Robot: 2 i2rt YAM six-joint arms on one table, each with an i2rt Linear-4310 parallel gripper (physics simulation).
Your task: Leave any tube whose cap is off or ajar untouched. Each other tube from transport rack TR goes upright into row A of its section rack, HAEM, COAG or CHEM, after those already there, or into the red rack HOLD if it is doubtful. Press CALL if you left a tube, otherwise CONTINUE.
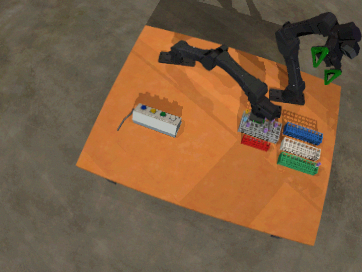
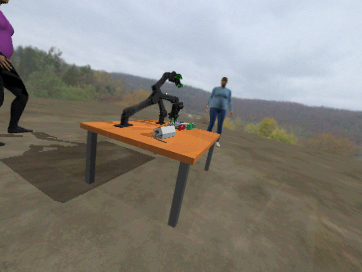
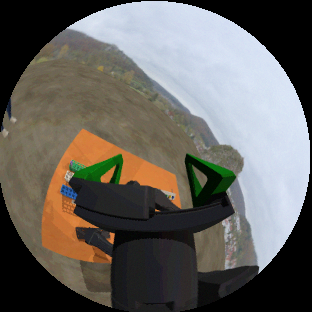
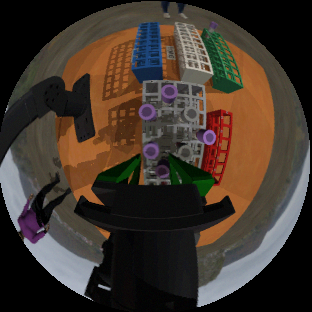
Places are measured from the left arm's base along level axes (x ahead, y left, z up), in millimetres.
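Pixels of known places: left gripper, fingertip midpoint: (image 1: 320, 76) (image 2: 183, 82) (image 3: 153, 156); right gripper, fingertip midpoint: (image 1: 259, 119) (image 2: 172, 122) (image 4: 154, 156); left arm's base, link origin: (image 1: 286, 97) (image 2: 160, 123) (image 3: 92, 233) (image 4: 81, 105); right arm's base, link origin: (image 1: 177, 59) (image 2: 124, 125).
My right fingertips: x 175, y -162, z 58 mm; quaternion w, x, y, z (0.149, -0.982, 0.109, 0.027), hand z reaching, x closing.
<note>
For each thing: its middle in the pictures, then the offset to it from my right fingertips.
- grey transport rack, body centre: (image 4: 171, 143) (image 1: 260, 127) 8 mm left, 30 mm ahead, 29 mm down
- purple cap, body centre: (image 4: 195, 133) 23 mm left, 66 mm ahead, 7 mm down
- red rack, body centre: (image 4: 214, 147) (image 1: 255, 143) 11 mm right, 113 mm ahead, 29 mm down
- blue rack, body centre: (image 4: 149, 45) (image 1: 303, 134) (image 3: 76, 195) 236 mm left, 36 mm ahead, 29 mm down
- white rack, body centre: (image 4: 188, 46) (image 1: 300, 149) 221 mm left, 118 mm ahead, 29 mm down
- green rack, body centre: (image 4: 218, 55) (image 1: 298, 164) (image 3: 83, 170) 208 mm left, 193 mm ahead, 29 mm down
- button box, body centre: (image 1: 156, 118) (image 2: 165, 130) 488 mm right, 52 mm ahead, 16 mm down
The grey transport rack (image 1: 258, 135) (image 4: 144, 127) holds several purple-capped and two grey-capped tubes (image 4: 191, 114). One purple cap (image 4: 206, 137) sits askew at the rack's edge next to the red rack (image 1: 255, 142) (image 4: 225, 114). My right gripper (image 1: 255, 120) (image 4: 154, 156) is down over the near end of the transport rack. Its fingers are closed partway and stand on either side of a purple-capped tube (image 4: 162, 170), which is upright in its slot. My left gripper (image 1: 324, 66) (image 2: 179, 81) (image 3: 153, 156) is open and empty, high above the table's far right corner.
The blue rack (image 1: 302, 133) (image 4: 147, 68), the white rack (image 1: 300, 148) (image 4: 193, 72) and the green rack (image 1: 296, 163) (image 4: 229, 84) stand side by side beyond the transport rack. The green one holds one purple-capped tube (image 1: 318, 164) (image 4: 213, 25). A button box (image 1: 156, 122) (image 2: 165, 131) stands mid-left.
</note>
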